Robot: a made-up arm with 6 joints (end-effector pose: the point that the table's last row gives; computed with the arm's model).
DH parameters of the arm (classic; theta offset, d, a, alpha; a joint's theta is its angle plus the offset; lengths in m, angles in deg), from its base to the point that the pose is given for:
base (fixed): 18.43 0 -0.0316 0
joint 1: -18.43 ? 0 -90
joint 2: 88.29 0 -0.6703 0
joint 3: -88.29 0.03 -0.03 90
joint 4: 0 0.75 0.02 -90
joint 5: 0 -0.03 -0.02 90
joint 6: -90 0.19 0.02 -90
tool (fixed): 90 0 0 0
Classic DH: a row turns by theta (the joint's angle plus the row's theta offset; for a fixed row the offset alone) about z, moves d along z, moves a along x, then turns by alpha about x.
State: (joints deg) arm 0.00 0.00 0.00 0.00 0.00 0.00
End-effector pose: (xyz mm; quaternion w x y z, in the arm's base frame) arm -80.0 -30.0 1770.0 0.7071 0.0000 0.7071 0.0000
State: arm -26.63 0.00 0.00 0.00 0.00 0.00
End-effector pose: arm -83.6 -5.5 1770.0 0.6881 0.1628 0.6881 -0.1628
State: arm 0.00 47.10 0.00 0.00 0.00 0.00
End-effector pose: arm 1115.4 -30.0 1292.6 0.3657 0.0000 0.9307 0.0000
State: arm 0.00 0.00 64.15 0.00 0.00 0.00
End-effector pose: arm 782.9 -30.0 1266.9 0.2237 0.0000 0.9747 0.0000
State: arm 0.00 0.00 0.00 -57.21 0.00 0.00
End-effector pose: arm -122.0 -7.1 1770.0 0.6208 0.3385 0.6208 -0.3385
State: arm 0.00 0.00 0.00 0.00 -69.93 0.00
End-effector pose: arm -245.3 -30.0 1626.4 0.9847 0.0000 0.1742 0.0000
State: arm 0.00 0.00 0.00 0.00 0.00 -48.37
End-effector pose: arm -94.9 -23.3 1770.0 0.6450 0.2897 0.6450 -0.2897
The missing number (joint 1, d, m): 0.16
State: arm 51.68 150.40 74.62 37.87 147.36 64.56
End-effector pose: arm -172.8 -68.6 -765.6 0.4152 -0.6051 0.5908 0.3354
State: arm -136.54 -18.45 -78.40 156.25 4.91 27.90
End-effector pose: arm 870.1 727.3 643.1 0.1041 0.3488 -0.9314 0.0038
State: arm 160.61 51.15 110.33 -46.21 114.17 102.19
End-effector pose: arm -593.2 323.5 -69.0 0.1826 -0.1168 0.8362 -0.5037
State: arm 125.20 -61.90 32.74 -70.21 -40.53 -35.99
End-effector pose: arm 510.4 -1009.3 1164.1 0.7159 0.2742 0.5284 0.3648
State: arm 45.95 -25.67 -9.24 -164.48 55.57 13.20
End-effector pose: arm -731.0 -687.6 1351.4 0.1685 0.8552 0.4819 0.0898
